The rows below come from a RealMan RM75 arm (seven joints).
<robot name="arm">
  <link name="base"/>
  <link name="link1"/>
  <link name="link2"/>
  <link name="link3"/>
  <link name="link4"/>
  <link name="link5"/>
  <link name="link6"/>
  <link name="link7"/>
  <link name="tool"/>
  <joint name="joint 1" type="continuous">
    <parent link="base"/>
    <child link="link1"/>
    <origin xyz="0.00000 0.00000 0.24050" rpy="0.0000 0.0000 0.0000"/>
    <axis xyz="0 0 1"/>
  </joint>
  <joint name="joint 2" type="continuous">
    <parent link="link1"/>
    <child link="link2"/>
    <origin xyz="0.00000 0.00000 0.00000" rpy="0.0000 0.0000 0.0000"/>
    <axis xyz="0 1 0"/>
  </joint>
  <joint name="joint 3" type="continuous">
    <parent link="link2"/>
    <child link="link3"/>
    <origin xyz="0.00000 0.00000 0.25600" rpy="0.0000 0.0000 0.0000"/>
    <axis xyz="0 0 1"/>
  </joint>
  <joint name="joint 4" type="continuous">
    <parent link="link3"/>
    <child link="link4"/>
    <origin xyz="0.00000 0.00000 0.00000" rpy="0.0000 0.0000 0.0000"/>
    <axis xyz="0 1 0"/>
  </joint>
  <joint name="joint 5" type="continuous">
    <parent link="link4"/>
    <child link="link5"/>
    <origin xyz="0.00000 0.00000 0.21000" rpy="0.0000 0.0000 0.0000"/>
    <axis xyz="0 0 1"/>
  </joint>
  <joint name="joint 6" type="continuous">
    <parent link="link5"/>
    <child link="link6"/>
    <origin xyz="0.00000 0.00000 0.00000" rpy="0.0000 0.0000 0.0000"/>
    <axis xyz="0 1 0"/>
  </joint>
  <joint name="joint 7" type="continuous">
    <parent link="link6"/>
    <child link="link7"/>
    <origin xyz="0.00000 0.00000 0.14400" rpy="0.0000 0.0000 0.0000"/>
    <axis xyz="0 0 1"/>
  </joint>
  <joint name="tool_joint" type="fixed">
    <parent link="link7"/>
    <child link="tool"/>
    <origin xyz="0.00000 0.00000 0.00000" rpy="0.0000 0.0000 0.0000"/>
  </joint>
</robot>
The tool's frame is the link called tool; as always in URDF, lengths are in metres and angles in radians. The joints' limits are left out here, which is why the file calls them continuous.
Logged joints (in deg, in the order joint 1, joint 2, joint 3, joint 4, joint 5, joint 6, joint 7), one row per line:
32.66, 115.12, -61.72, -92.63, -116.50, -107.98, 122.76
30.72, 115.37, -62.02, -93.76, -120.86, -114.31, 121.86
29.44, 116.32, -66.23, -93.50, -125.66, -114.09, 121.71
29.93, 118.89, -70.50, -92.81, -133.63, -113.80, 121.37
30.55, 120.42, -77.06, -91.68, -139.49, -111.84, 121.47
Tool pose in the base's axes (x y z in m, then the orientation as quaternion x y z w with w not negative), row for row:
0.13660, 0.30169, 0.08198, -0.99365, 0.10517, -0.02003, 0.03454
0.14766, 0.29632, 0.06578, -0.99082, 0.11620, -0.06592, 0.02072
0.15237, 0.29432, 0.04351, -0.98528, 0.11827, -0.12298, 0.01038
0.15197, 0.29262, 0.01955, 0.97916, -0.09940, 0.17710, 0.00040
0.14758, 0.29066, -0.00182, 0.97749, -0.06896, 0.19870, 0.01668
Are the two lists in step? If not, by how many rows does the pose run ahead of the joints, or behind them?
The pose runs 1 row ahead of the joints: the pose in row i belongs to the joints in row i + 1.
